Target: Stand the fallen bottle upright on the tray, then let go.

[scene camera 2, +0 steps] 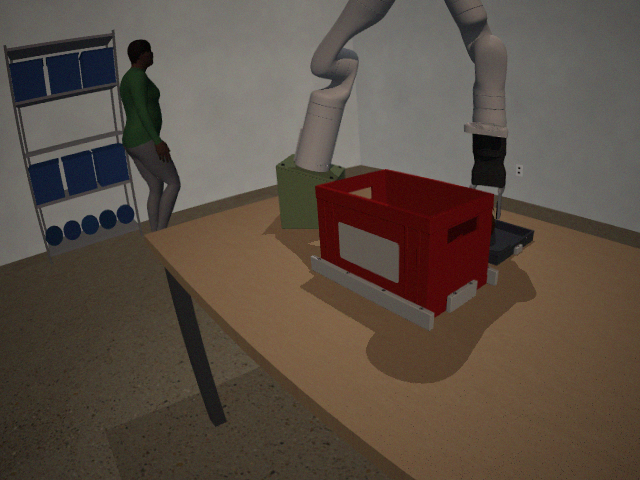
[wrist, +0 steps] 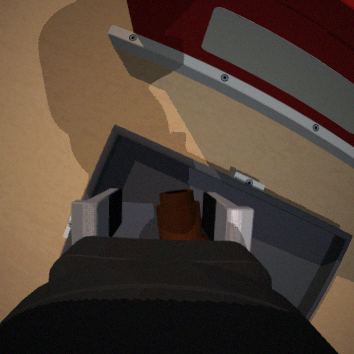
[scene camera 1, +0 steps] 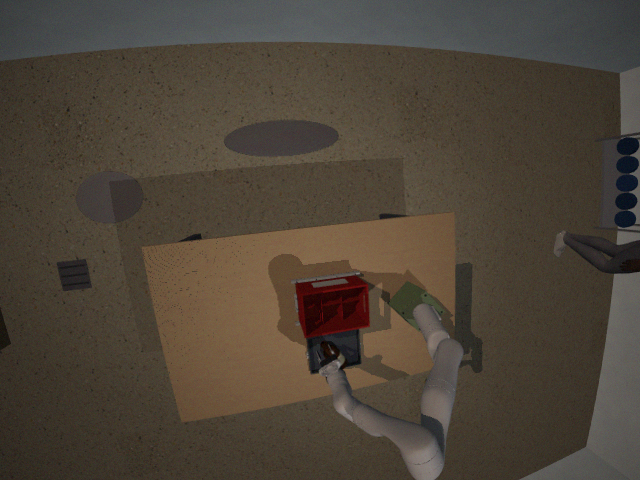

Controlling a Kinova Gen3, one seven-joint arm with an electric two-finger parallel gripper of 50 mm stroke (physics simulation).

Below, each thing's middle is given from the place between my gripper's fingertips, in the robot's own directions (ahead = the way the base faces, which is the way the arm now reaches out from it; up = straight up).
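Scene:
The brown bottle (wrist: pixel 178 215) is 60 mm behind my hand, 60 mm to the left of it, and 40 mm below it.

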